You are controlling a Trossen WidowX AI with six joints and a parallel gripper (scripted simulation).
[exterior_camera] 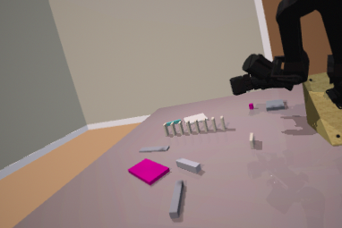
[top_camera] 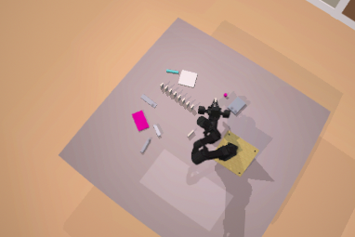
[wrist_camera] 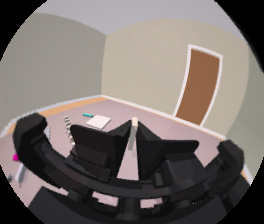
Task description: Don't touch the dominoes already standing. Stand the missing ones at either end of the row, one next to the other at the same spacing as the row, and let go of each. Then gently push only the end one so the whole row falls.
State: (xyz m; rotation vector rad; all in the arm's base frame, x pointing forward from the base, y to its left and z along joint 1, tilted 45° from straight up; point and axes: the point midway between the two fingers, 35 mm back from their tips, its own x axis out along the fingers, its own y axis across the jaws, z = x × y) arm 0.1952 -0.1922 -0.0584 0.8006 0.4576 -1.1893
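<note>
My gripper tip is now 30 mm past the small magenta cube, 120 mm to the left of it and 150 mm above it. From my gripper tip the other things lie so: teal stick: 350 mm ahead, 120 mm to the right, 150 mm below; then white square: 240 mm ahead, 120 mm to the right, 150 mm below; then magenta plate: 370 mm ahead, 290 mm to the left, 150 mm below.
</note>
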